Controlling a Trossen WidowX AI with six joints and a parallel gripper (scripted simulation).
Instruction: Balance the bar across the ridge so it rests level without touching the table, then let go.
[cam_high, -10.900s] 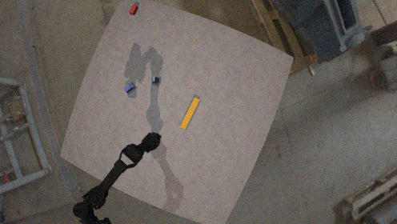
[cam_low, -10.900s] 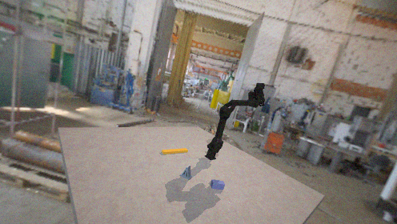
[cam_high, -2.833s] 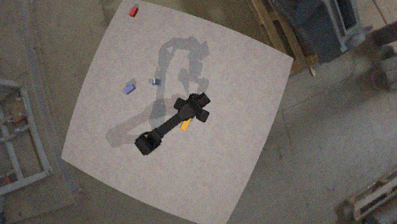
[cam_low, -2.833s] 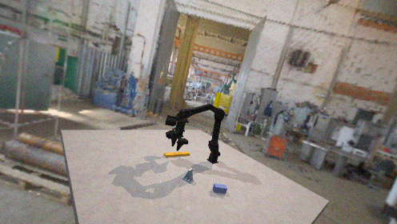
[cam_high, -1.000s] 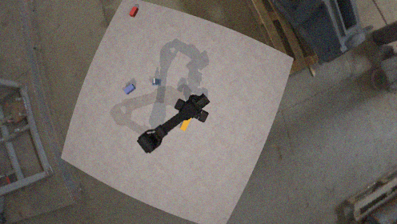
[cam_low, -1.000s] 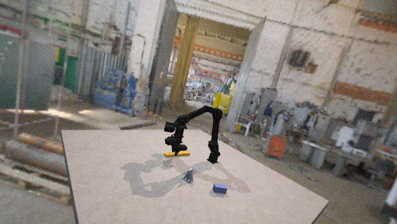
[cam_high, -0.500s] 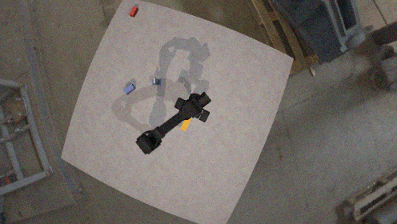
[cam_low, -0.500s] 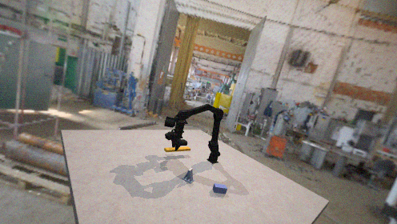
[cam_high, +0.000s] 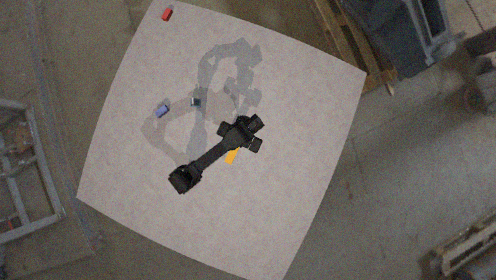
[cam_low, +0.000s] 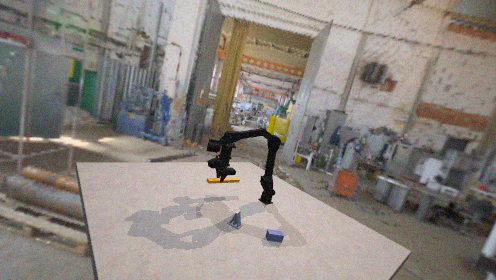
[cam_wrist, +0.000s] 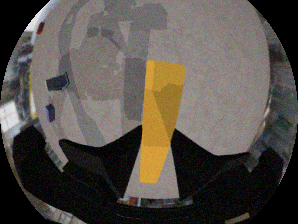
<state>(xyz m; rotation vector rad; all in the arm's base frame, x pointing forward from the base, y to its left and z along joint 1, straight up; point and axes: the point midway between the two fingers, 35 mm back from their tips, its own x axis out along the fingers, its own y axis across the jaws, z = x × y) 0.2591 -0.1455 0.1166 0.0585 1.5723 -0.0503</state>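
Right now my gripper tip is 3 cm past the yellow bar. The rest, counted from my gripper tip: red block 48 cm ahead, 65 cm to the left, 7 cm below; then blue block 3 cm behind, 42 cm to the left, 7 cm below.
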